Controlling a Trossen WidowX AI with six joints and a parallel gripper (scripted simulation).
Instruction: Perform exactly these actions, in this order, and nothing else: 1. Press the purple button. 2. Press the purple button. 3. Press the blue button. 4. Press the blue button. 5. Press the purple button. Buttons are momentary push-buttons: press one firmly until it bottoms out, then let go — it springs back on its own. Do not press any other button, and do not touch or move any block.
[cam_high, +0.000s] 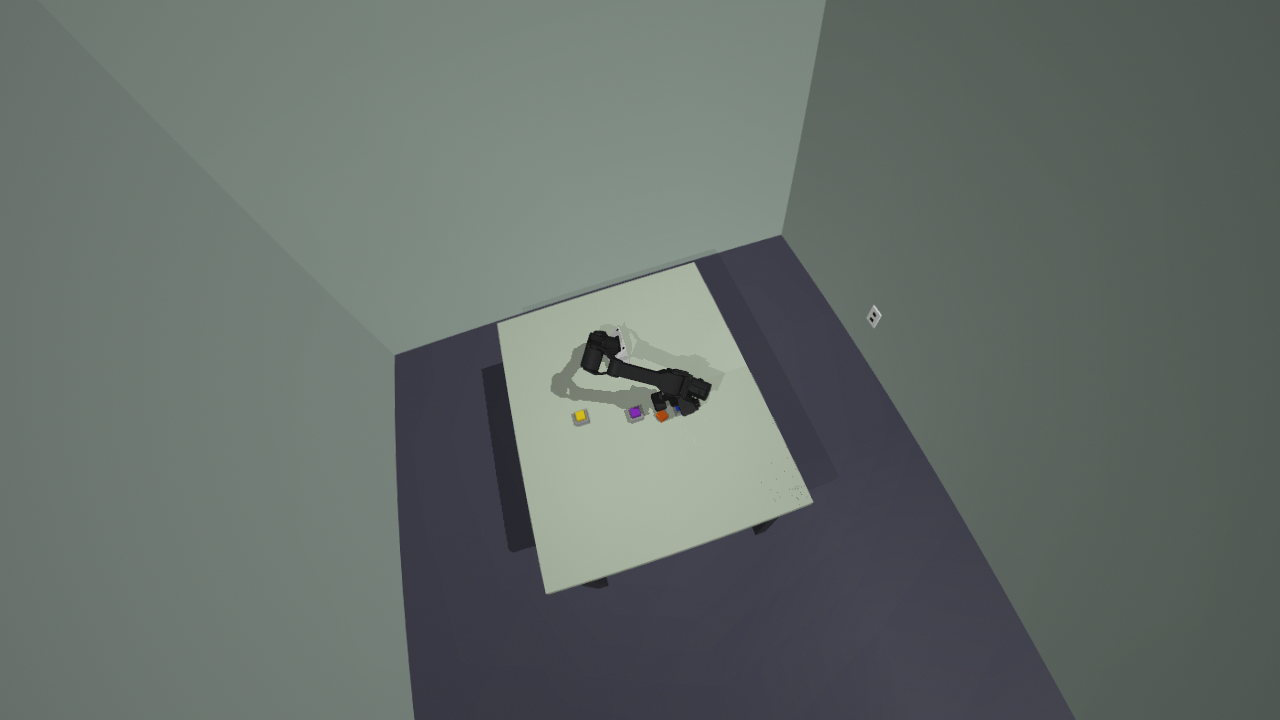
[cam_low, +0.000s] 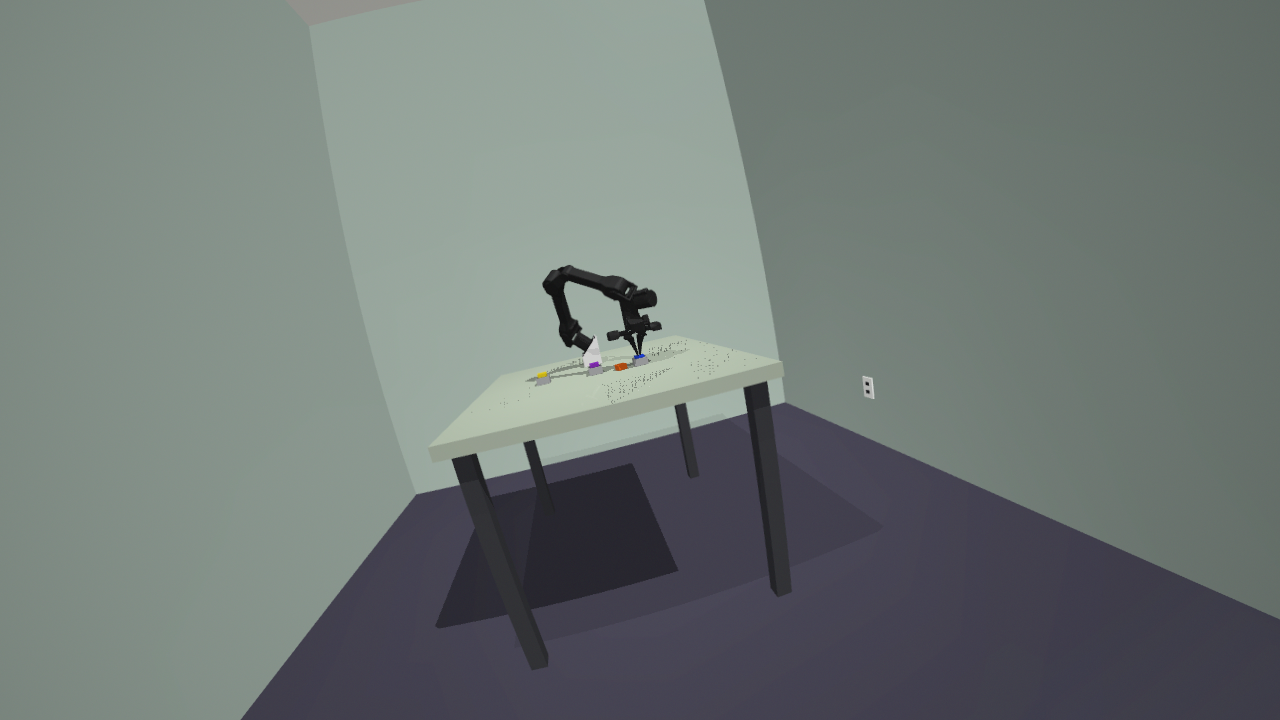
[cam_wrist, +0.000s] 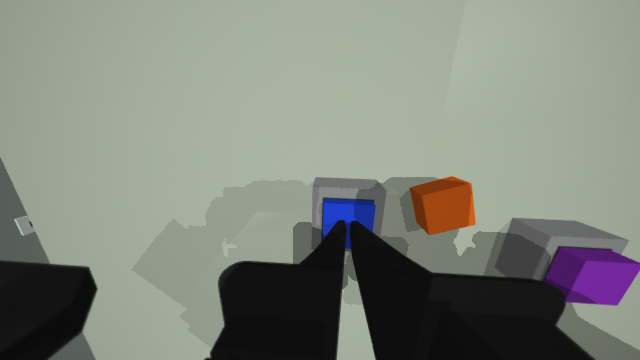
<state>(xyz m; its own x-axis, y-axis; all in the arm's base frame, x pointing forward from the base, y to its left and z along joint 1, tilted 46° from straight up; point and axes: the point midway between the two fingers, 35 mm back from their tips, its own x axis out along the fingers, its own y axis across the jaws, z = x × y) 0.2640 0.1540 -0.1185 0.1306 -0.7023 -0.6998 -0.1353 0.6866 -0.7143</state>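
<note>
Now: the blue button 10 mm below my gripper tip. Also, from my gripper tip: yellow button: 30 mm behind, 360 mm to the right; then orange block: 20 mm ahead, 70 mm to the right, 20 mm below; then purple button: 10 mm behind, 160 mm to the right.
</note>
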